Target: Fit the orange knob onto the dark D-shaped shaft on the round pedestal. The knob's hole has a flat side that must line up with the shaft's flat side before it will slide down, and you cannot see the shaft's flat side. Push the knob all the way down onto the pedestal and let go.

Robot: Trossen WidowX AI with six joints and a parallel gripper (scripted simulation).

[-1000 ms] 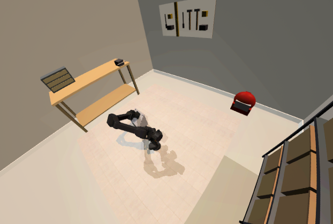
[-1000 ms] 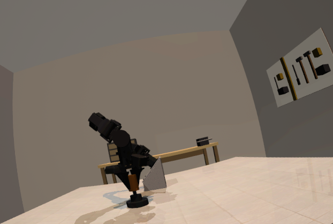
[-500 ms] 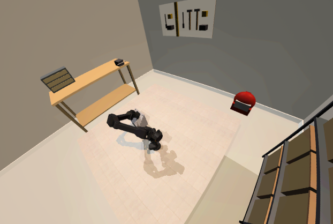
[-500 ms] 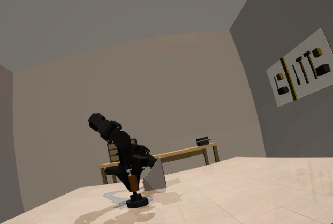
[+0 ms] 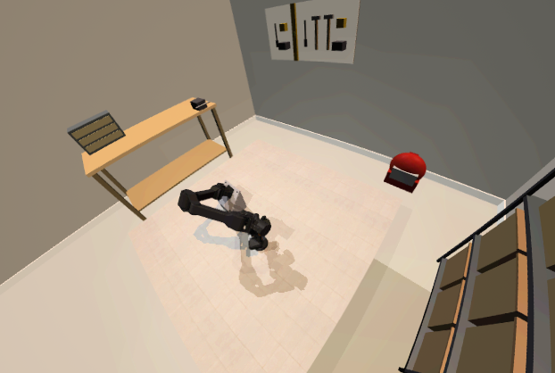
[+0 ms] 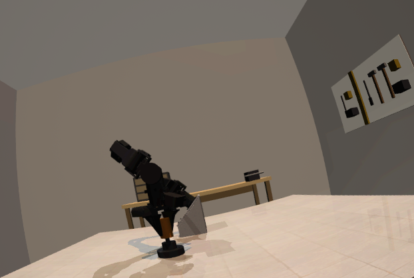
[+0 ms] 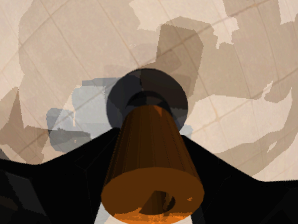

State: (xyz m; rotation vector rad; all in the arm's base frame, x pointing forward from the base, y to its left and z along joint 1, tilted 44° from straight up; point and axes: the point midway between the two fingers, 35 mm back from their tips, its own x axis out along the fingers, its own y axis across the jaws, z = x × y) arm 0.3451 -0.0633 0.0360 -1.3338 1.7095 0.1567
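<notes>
Now: the orange knob 2 cm above my gripper tip. The rest, counted from my gripper tip: short shaft (4 cm below).
</notes>
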